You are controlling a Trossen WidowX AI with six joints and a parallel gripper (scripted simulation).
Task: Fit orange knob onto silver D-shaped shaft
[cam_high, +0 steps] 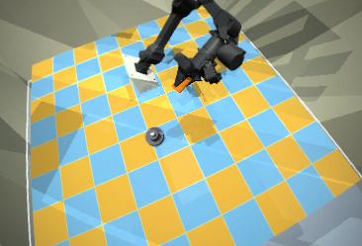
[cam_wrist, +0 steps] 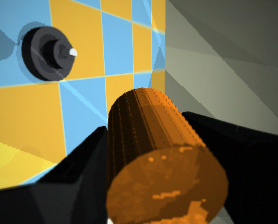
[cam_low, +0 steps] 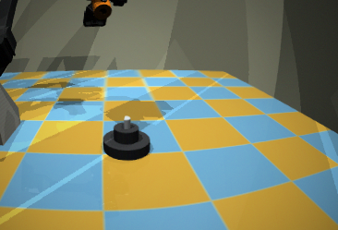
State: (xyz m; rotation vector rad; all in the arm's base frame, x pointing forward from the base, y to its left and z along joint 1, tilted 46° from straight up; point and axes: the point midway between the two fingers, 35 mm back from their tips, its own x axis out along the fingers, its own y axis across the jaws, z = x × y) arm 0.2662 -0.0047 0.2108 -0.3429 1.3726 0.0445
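Right now the orange knob is 3 cm to the left of my gripper tip, 2 cm above it and 1 cm behind it. From my gripper tip the other things lie so: round pedestal 22 cm below, 15 cm to the right, 6 cm ahead.
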